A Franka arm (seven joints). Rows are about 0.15 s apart.
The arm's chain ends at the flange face. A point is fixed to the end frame.
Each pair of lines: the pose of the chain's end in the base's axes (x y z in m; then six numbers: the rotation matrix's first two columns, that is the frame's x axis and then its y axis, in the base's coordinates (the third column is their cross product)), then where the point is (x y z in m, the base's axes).
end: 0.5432 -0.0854 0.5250 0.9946 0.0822 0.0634 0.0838 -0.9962 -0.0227
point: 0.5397 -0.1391 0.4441
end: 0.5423 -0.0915 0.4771 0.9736 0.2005 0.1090 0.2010 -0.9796 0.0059
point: 0.5492 -0.1467 0.3975
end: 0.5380 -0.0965 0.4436 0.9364 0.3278 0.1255 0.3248 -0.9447 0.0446
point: 0.5542 -0.1528 0.3661
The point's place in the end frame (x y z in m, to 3 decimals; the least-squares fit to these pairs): -0.013 0.055 0.079
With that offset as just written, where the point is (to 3 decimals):
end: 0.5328 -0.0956 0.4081 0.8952 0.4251 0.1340 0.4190 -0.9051 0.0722
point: 0.556 -0.152 0.332
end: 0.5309 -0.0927 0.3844 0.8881 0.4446 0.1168 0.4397 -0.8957 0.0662
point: 0.554 -0.148 0.308
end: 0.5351 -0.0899 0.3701 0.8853 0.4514 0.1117 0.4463 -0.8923 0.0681
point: 0.558 -0.146 0.294
